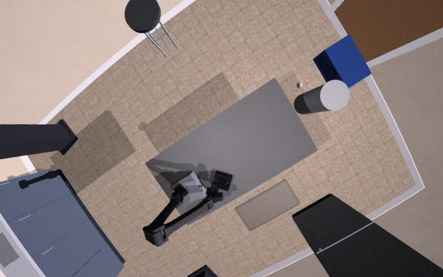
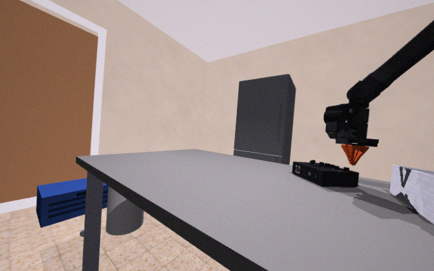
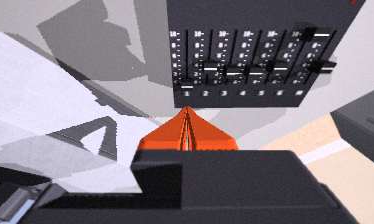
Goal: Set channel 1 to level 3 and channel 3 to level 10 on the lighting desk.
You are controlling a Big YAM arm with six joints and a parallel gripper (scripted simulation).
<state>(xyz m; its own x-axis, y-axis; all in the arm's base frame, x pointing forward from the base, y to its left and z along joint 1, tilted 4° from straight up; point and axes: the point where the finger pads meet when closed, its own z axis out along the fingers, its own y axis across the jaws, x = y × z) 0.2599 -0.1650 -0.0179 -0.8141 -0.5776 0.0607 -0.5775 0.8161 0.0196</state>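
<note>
Right now the channel 1 fader cap is 2 cm below my hand, 2 cm ahead of it and 1 cm to the left of it. From my hand the other things lie so: channel 3 cap 6 cm ahead, 2 cm below, 1 cm to the right.
</note>
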